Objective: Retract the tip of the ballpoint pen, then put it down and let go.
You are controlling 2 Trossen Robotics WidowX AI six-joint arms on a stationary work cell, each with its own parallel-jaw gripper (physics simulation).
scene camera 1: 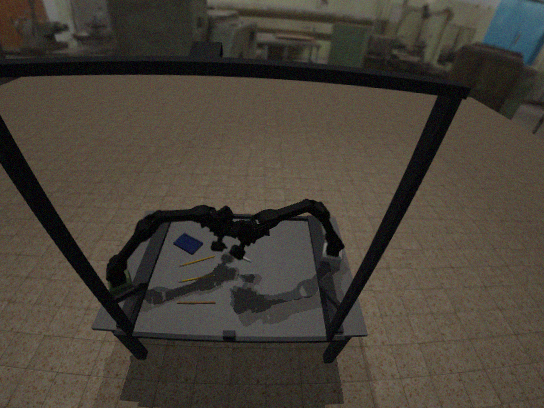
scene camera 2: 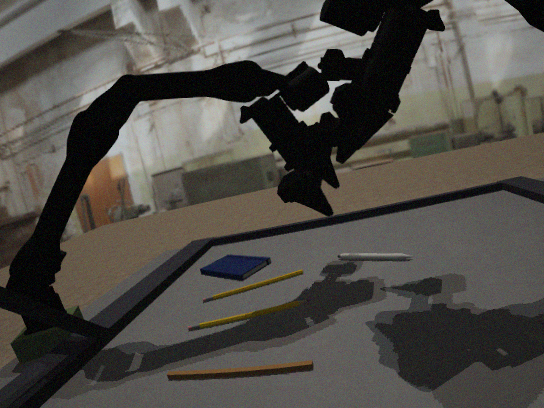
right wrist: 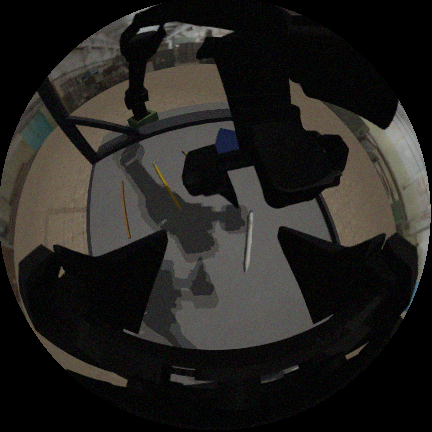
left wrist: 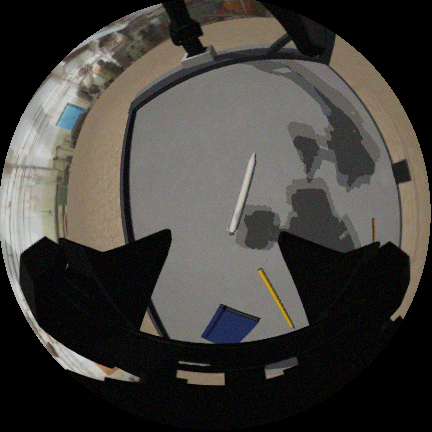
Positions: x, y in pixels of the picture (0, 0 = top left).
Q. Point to a blue notebook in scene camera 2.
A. At 238, 267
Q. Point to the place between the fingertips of my left gripper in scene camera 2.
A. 334, 200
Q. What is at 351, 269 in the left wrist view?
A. My left gripper.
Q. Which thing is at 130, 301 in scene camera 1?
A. A raised dark rim.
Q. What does my right gripper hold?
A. Nothing.
